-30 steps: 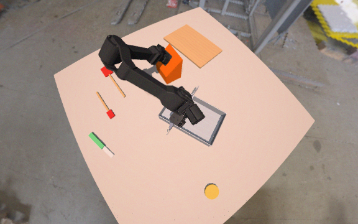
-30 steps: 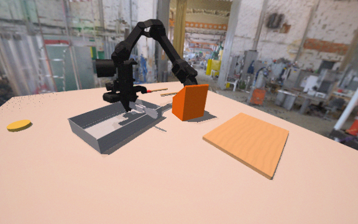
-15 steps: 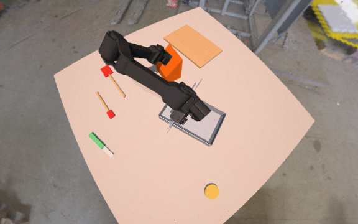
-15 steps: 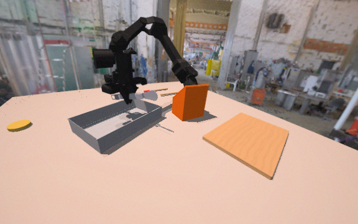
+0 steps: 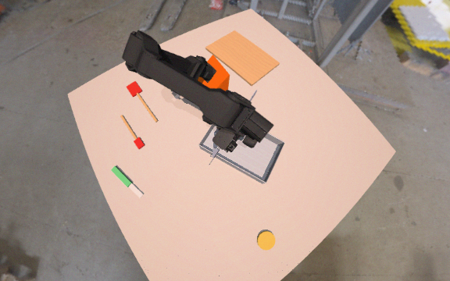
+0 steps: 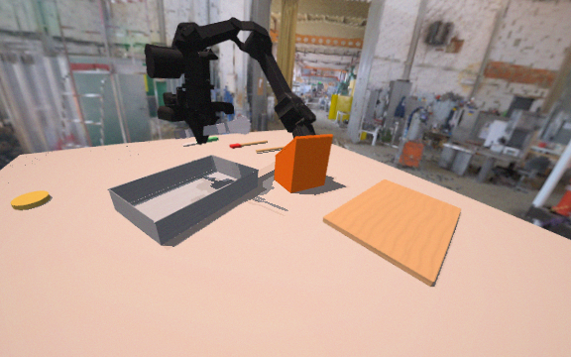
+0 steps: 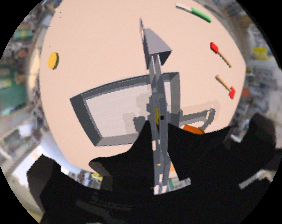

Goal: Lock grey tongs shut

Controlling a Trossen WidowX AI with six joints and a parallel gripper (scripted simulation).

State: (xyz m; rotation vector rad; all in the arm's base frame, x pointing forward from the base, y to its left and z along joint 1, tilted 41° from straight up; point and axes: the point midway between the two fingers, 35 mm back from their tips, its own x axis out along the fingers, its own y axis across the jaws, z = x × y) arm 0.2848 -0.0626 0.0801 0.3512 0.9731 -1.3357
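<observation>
Now: gripper tip 37 cm past the wooden board, 39 cm to the right of it and 12 cm above it. From my gripper tip the other things lie so: grey roasting tin 4 cm ahead, 4 cm to the left, 10 cm below.
</observation>
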